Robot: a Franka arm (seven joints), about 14 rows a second.
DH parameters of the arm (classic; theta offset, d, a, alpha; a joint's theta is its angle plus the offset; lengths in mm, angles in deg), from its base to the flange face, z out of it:
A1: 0 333 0 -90
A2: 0 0 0 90
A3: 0 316 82.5 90
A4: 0 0 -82.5 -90
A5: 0 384 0 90
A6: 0 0 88 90
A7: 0 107 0 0
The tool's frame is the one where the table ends.
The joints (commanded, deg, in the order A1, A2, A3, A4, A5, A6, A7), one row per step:
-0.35 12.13 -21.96 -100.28 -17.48 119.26 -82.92
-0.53 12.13 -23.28 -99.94 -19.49 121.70 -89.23
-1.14 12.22 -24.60 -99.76 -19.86 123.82 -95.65
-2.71 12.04 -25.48 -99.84 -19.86 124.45 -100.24
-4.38 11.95 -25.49 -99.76 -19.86 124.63 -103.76
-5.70 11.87 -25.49 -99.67 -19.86 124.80 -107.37
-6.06 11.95 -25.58 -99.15 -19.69 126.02 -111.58
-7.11 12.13 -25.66 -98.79 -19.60 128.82 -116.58
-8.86 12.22 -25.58 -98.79 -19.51 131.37 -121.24
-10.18 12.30 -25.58 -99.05 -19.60 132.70 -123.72
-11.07 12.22 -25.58 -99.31 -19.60 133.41 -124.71
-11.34 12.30 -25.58 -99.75 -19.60 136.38 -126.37
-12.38 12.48 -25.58 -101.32 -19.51 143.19 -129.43
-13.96 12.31 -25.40 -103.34 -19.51 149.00 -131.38
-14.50 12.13 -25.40 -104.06 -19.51 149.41 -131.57
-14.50 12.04 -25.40 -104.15 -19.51 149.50 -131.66
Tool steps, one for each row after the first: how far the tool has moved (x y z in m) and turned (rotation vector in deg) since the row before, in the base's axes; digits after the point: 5 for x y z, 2 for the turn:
-0.00152 -0.01547 0.00871 -2.89 0.74 6.00
-0.00448 -0.01837 0.00556 -1.56 0.92 4.90
-0.01171 -0.02365 0.00308 -0.62 1.35 1.94
-0.00869 -0.01651 0.00193 -0.29 1.24 1.55
-0.00709 -0.01280 0.00189 -0.28 1.30 1.99
0.00096 -0.00433 0.00593 -0.83 0.42 3.78
-0.00080 -0.01061 0.00647 -1.62 -0.19 4.40
-0.00605 -0.01564 0.00376 -1.48 0.17 3.37
-0.00675 -0.01220 -0.00058 -0.80 0.48 1.35
-0.00557 -0.00803 -0.00011 -0.31 0.05 0.22
0.00170 -0.00174 0.00105 -1.30 -1.11 2.28
-0.00093 -0.00705 -0.00220 -2.65 -2.48 4.01
-0.00775 -0.00960 -0.00437 -1.95 -2.17 2.23
-0.00540 -0.00411 -0.00368 0.16 0.16 -0.30
-0.00035 0.00017 0.00033 -0.03 -0.04 0.10

